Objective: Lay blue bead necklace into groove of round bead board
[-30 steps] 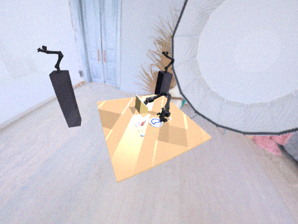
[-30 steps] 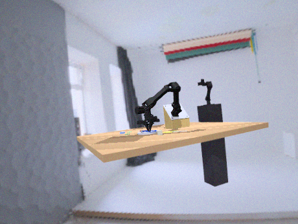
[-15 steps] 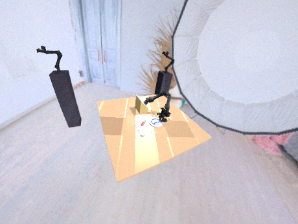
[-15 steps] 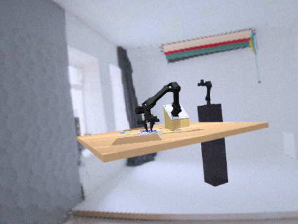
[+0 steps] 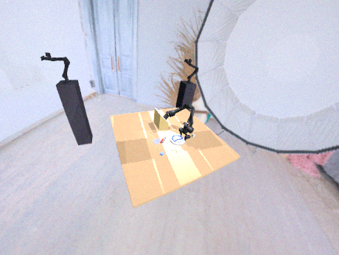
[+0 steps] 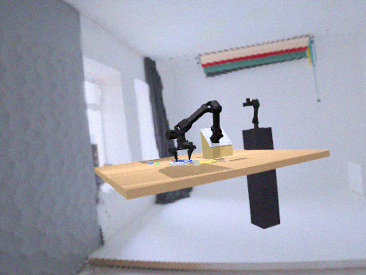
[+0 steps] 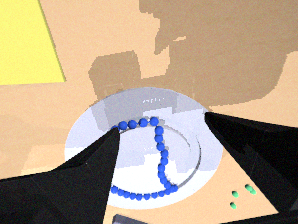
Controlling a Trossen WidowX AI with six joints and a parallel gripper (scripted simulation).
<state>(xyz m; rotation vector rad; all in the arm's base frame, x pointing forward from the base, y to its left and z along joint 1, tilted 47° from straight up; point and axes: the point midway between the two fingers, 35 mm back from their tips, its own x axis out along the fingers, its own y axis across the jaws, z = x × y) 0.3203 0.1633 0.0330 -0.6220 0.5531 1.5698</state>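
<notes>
Right now the round bead board is 2 cm behind my gripper tip, 7 cm to the right of it and 1 cm below it. Round my gripper tip: yellow flat piece: 15 cm behind, 9 cm to the left, 2 cm below; grey-white stick: 19 cm behind, 16 cm to the left, 2 cm below; white cylinder: 2 cm behind, 17 cm to the left.
</notes>
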